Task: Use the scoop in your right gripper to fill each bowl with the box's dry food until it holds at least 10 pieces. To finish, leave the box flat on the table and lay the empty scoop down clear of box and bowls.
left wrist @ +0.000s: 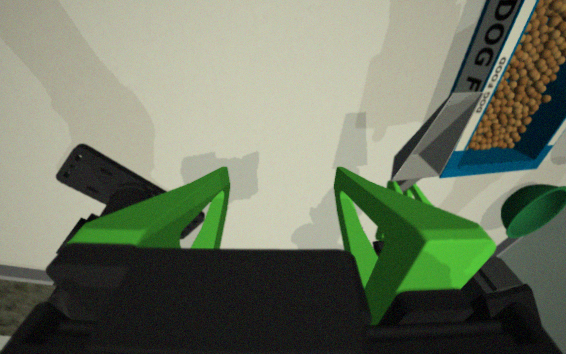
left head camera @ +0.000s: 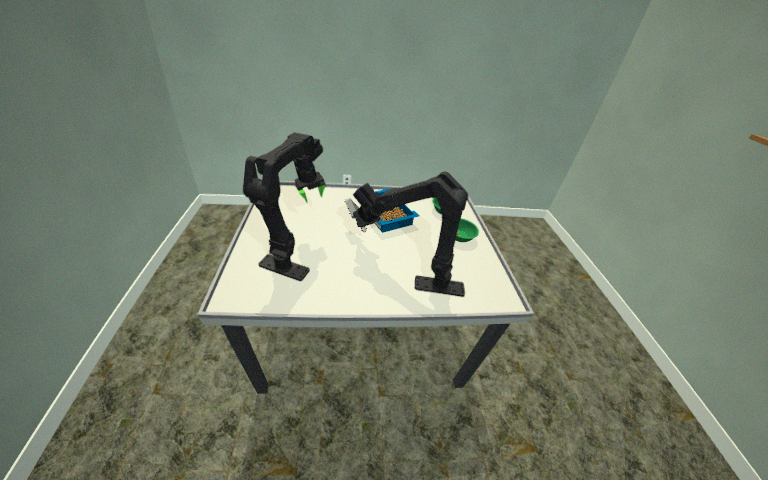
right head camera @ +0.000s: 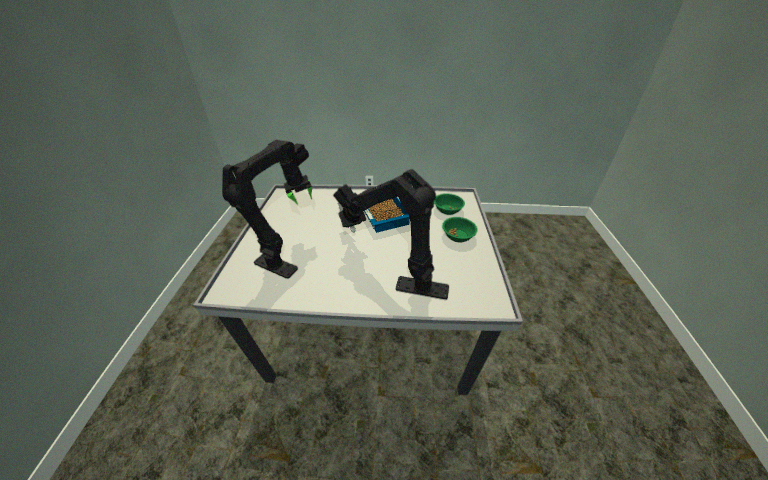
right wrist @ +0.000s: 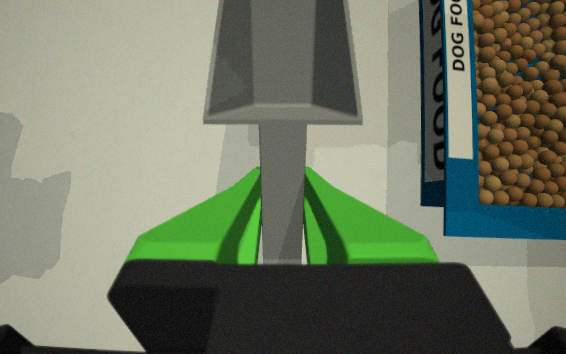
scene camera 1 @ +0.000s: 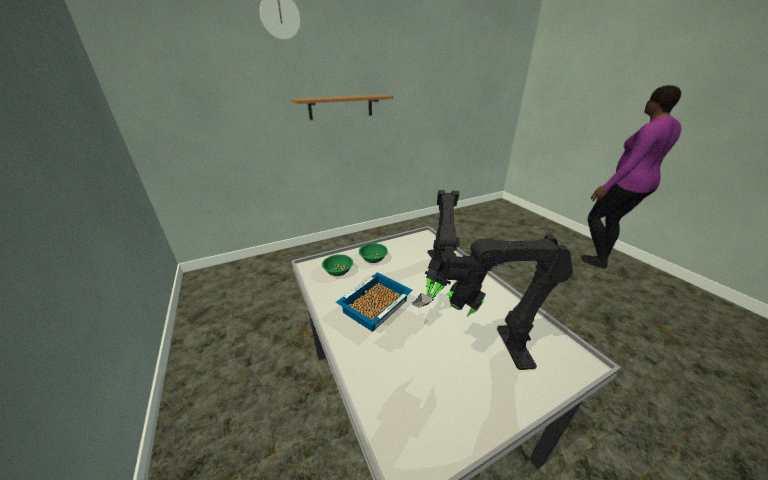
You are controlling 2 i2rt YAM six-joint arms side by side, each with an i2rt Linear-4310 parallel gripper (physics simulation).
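Frame: origin at the left arm's base, x ahead, y left, z up, level; metres.
Where they show: left gripper, fingertip midpoint: (left wrist: 282, 176) (left head camera: 314, 199) (right head camera: 304, 201) (scene camera 1: 459, 310); right gripper, fingertip midpoint: (left wrist: 398, 178) (left head camera: 359, 221) (right head camera: 349, 222) (right wrist: 282, 177) (scene camera 1: 429, 298); left arm's base at its link origin: (left wrist: 139, 196) (left head camera: 283, 268) (right head camera: 275, 266) (scene camera 1: 515, 346); right arm's base at its link origin: (left head camera: 439, 286) (right head camera: 422, 288).
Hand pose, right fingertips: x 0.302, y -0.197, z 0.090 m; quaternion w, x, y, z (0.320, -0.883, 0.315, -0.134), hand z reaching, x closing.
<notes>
Each offset is from my right fingertips to the top centre of the thing.
The blue dog food box @[dx +0.225, dy -0.059, dz -0.026 m] (left head camera: 396, 225) (right head camera: 390, 224) (scene camera 1: 357, 320) (left wrist: 500, 160) (right wrist: 462, 220) sits flat on the table, holding many brown pieces. My right gripper (right wrist: 282, 177) (scene camera 1: 432, 291) is shut on the handle of the grey scoop @[dx +0.021, dy +0.026, dz +0.049 m] (right wrist: 282, 115) (scene camera 1: 421, 300) (left wrist: 440, 135), held above the table beside the box. No pieces show in the visible part of its pan. The near green bowl @[dx +0.224, dy -0.445, dz -0.037 m] (left head camera: 467, 229) (right head camera: 464, 232) (scene camera 1: 370, 257) and the far green bowl @[dx +0.413, dy -0.340, dz -0.037 m] (right head camera: 449, 203) (scene camera 1: 334, 271) each show some pieces; the exact counts are unclear. My left gripper (left wrist: 282, 176) (left head camera: 314, 199) (right head camera: 304, 201) is open and empty above the table.
Both bowls stand near the right table edge in the head views, to the right of the box. The raised rim of the white table (left head camera: 368, 319) (right head camera: 356, 322) runs round it. In the scene view, a person (scene camera 1: 645, 158) stands beyond the table, and a shelf (scene camera 1: 342, 99) hangs on the wall.
</notes>
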